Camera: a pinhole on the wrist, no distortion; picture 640 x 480 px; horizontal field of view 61.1 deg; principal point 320.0 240.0 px. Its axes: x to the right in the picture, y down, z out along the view. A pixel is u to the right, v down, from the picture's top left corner.
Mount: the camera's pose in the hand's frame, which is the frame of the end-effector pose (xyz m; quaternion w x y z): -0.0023 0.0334 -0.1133 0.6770 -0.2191 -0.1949 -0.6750
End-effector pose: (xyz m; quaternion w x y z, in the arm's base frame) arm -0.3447 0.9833 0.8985 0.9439 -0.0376 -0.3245 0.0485
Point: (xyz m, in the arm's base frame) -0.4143 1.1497 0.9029
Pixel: 269.0 146.0
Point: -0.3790 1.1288 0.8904
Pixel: 258.3 184.0
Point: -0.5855 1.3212 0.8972
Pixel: 168.0 23.7
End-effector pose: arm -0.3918 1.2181 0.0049 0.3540 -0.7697 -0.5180 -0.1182
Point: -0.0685 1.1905 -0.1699
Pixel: 8.4 273.3
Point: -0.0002 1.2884 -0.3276
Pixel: 133.2 267.6
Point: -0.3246 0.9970 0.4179
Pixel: behind the camera
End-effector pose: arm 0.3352 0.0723 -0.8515 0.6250 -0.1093 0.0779 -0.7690
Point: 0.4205 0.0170 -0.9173
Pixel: 203.8 409.8
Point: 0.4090 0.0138 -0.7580
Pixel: 605.1 360.1
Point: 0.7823 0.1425 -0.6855
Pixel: 259.5 71.7
